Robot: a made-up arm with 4 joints.
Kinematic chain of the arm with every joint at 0, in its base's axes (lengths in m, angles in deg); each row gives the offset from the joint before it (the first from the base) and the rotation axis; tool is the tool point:
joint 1: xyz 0 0 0.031 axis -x
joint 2: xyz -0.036 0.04 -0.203 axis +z
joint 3: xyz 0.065 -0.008 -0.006 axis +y
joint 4: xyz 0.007 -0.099 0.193 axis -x
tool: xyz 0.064 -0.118 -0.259
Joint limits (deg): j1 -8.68..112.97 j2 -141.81..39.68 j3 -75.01..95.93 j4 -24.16..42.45
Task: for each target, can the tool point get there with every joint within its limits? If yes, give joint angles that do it. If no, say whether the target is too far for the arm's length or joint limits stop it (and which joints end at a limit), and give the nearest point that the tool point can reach.
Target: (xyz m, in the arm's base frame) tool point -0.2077 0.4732 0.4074
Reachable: no: joint limits stop it (at a limit: joint 1, joint 4) | nearest point -0.1445 0.0317 0.3662 | short by 0.448 m
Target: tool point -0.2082 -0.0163 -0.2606
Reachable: yes | joints 0.69 -71.31 81.14 -9.63
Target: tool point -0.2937 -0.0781 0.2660
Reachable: yes | joints 100.64 -57.14 -45.65 36.39
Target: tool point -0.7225 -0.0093 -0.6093
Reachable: no: too far | nearest point -0.3880 -0.0052 -0.3297 | short by 0.436 m
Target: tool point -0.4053 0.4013 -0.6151
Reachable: no: too far | nearest point -0.3702 0.1994 -0.2900 | short by 0.384 m
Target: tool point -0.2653 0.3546 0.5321
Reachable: no: joint limits stop it (at a limit: joint 1, joint 4) | nearest point -0.1648 0.0269 0.3665 | short by 0.381 m
